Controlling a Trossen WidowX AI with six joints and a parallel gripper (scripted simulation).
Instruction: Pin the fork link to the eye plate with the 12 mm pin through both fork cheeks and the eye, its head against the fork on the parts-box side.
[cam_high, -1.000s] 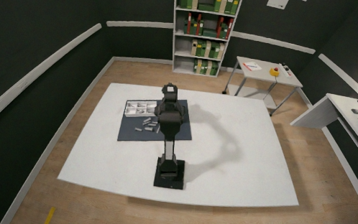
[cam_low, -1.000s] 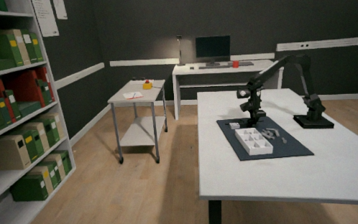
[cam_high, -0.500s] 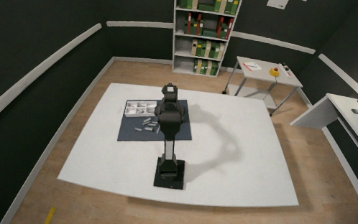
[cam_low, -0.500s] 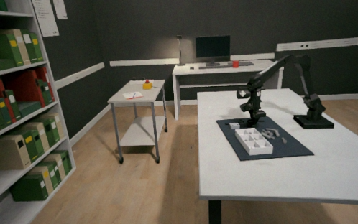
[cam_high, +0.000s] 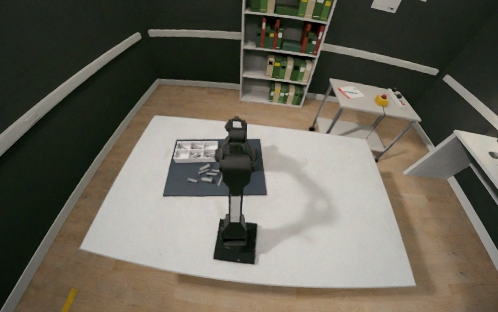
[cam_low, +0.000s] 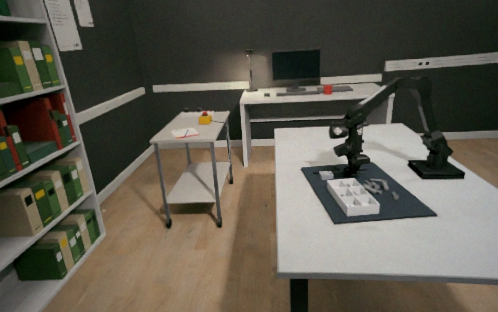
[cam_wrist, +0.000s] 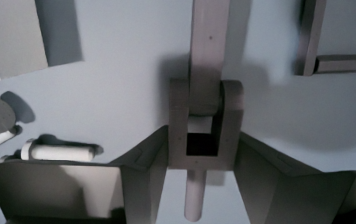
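My hand is 40 mm above the eye plate, 30 mm short of it and 10 mm to the right of it. Round my hand: dark blue mat (100 mm to the left, 60 mm below); then grey block (110 mm ahead, 30 mm to the left, 30 mm below); then pin (80 mm to the left, 50 mm below, 50 mm behind).
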